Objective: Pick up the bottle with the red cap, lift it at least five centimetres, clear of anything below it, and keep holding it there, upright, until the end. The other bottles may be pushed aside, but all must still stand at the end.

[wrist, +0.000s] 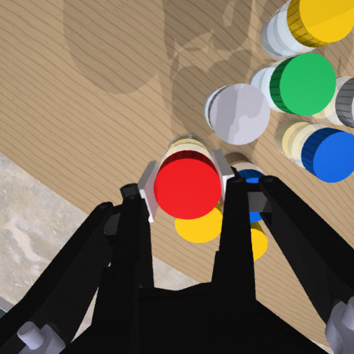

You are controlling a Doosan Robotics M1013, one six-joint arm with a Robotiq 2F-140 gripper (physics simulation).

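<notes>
The bottle with the red cap [188, 186] is between the two finger pads in the middle of the wrist view, seen from above. My gripper [186, 167] is shut on it, with one pad on each side just at or below the cap. The bottle looks upright; a strip of its clear, pale body shows beyond the cap. The red cap looks larger than the nearby yellow cap [198, 225], so it is held higher than that one. The gap under the bottle is hidden, and its height cannot be told exactly.
Bottles with white [239, 114], green [306, 84], yellow [325, 19], grey [345, 101] and blue [331, 156] caps stand at the right. Blue and yellow [258, 242] caps show partly behind the right finger. The wooden table's [75, 165] edge runs along the lower left.
</notes>
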